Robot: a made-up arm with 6 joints.
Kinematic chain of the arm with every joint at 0, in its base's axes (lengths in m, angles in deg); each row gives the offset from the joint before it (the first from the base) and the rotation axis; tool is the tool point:
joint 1: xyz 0 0 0.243 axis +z
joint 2: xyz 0 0 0 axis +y
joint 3: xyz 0 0 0.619 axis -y
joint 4: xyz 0 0 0 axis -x
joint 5: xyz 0.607 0 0 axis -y
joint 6: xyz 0 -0.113 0 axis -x
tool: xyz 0 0 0
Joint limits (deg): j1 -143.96..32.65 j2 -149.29..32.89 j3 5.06..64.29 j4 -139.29..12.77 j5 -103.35..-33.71 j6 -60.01..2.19
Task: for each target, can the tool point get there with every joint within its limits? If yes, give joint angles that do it. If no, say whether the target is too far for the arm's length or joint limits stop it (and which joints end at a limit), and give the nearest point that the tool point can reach.
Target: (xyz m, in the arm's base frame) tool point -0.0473 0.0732 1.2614
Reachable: yes | joints -27.04 -38.35 31.31 -112.78 -48.59 -23.58
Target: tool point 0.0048 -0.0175 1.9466
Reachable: no: too far | nearest point 0.0292 -0.1063 1.4441 | short by 0.511 m
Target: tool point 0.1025 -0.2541 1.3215
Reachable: yes | joints -77.62 -11.64 48.11 -113.83 -59.78 -8.63
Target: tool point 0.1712 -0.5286 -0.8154
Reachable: no: joint limits stop it (at a limit: joint 1, joint 2, joint 3, joint 4) | nearest point -0.6209 -0.5287 -0.6457 | short by 0.810 m
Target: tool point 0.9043 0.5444 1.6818
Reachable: no: too far | nearest point 0.6575 0.2904 1.2116 | short by 0.589 m
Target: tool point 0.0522 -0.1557 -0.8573
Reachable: no: joint limits stop it (at a limit: joint 1, joint 2, joint 3, joint 4) | nearest point -0.6209 -0.5287 -0.6457 | short by 0.798 m
